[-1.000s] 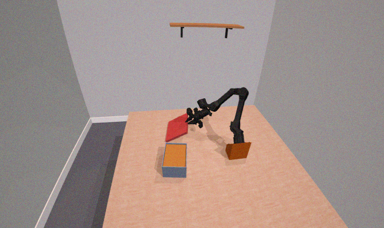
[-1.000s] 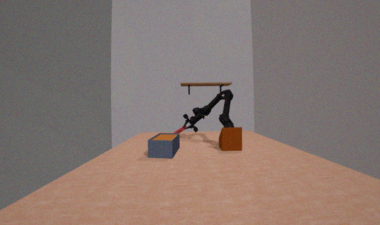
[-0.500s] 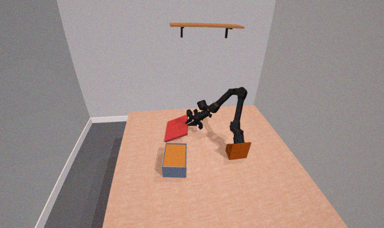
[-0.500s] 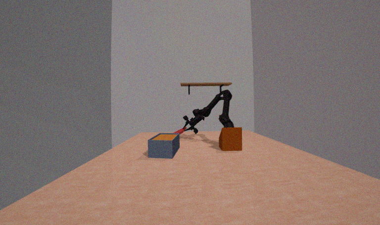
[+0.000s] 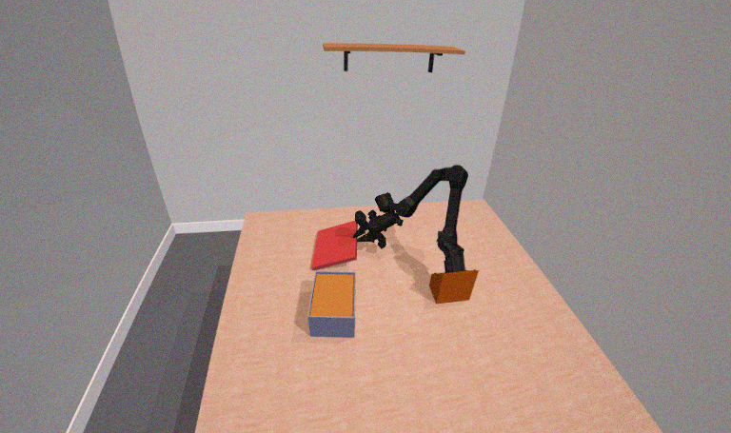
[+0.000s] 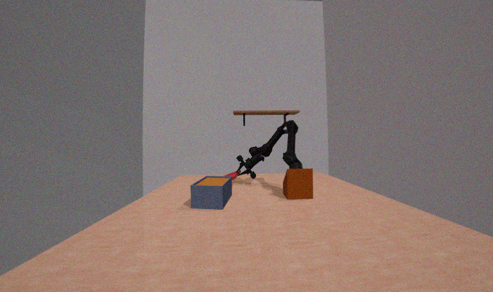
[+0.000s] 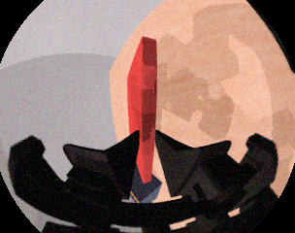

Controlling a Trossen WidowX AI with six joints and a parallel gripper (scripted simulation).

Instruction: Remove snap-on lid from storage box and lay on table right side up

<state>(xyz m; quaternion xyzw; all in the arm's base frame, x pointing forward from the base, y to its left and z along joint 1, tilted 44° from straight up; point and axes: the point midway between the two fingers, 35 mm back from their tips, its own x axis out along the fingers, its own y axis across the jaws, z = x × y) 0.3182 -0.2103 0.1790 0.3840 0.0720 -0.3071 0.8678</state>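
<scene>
The red lid lies 8 cm ahead of my gripper tip, 3 cm below it and 1 cm to the right of it. The rest, counted from my gripper tip: storage box (33 cm to the left, 10 cm ahead, 2 cm below).
</scene>
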